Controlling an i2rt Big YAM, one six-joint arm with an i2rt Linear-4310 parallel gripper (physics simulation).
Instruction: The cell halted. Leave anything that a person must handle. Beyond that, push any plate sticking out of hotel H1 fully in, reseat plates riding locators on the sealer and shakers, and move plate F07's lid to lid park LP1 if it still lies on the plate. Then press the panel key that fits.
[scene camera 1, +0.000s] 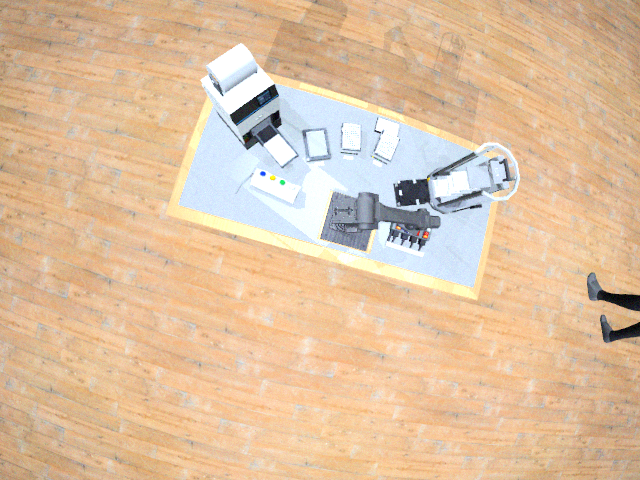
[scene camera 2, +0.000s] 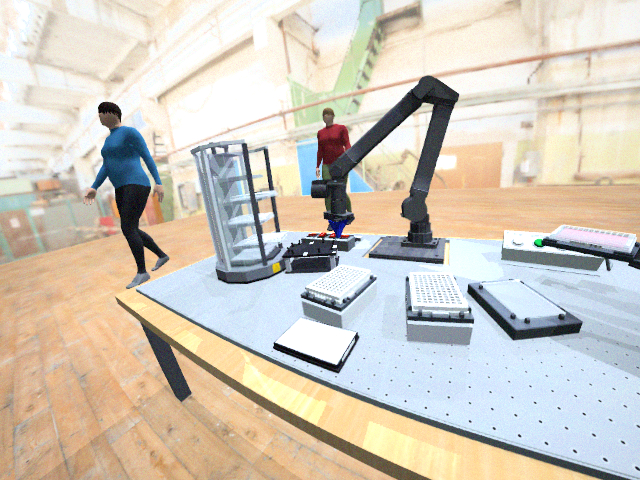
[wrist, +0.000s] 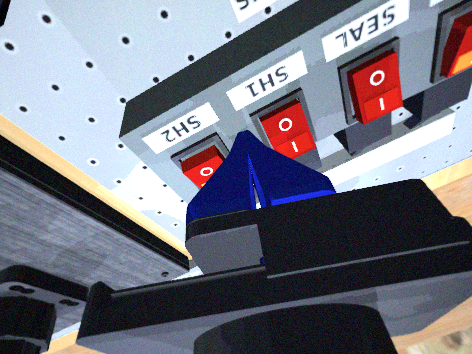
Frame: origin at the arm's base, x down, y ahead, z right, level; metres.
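Where they show: gripper, fingertip midpoint: (scene camera 1: 403, 226) (scene camera 2: 338, 237) (wrist: 244, 139); arm's base, link origin: (scene camera 2: 420, 244) (wrist: 13, 298).
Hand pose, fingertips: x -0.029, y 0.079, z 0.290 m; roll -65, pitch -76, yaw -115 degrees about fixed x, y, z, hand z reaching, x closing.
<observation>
Each offset is from my fingertips to the top centre of the thing. "spot": to the spot under its first point.
My gripper (scene camera 2: 338, 235) (wrist: 244, 139) is shut and empty. Its blue fingertips are over the switch box (scene camera 2: 330, 243) (wrist: 325, 90), between the SH2 rocker @(spot: dx -0.012, dy +0.008, dz -0.025 m) (wrist: 202, 162) and the SH1 rocker @(spot: dx -0.009, dy +0.002, dz +0.024 m) (wrist: 287, 127). SH2 shows an orange edge, partly hidden by the fingers. SH1 and the SEAL rocker @(spot: dx -0.009, dy +0.001, dz +0.073 m) (wrist: 377, 87) look unlit; a rocker @(spot: dx -0.011, dy +0.003, dz +0.114 m) (wrist: 462, 45) at the right edge glows orange. Hotel H1 @(dx -0.379, dy +0.272, dz +0.188 m) (scene camera 2: 250, 201) holds plates on its shelves. Two white plates @(dx -0.029, dy +0.359, dz -0.204 m) (scene camera 2: 338, 284) @(dx -0.029, dy +0.333, dz -0.387 m) (scene camera 2: 436, 291) sit on the shakers; their seating is unclear. A pinkish plate @(dx -0.092, dy +0.126, dz -0.678 m) (scene camera 2: 594, 238) lies on the sealer's carriage. The key panel @(dx -0.044, dy -0.021, dz -0.650 m) (scene camera 1: 273, 188) has blue, yellow and green keys.
The sealer @(spot: dx -0.290, dy +0.206, dz -0.851 m) (scene camera 1: 242, 98) stands at the table's far left in the overhead view. A black nest @(dx -0.036, dy +0.183, dz -0.004 m) (scene camera 2: 310, 249) (scene camera 1: 410, 192) is beside the hotel. A white-topped pad @(dx +0.026, dy +0.481, dz -0.219 m) (scene camera 2: 315, 341) and a dark-framed tray @(dx +0.009, dy +0.251, dz -0.536 m) (scene camera 2: 522, 299) lie near the shakers. Two people (scene camera 2: 126, 155) (scene camera 2: 330, 142) are beyond the table.
</observation>
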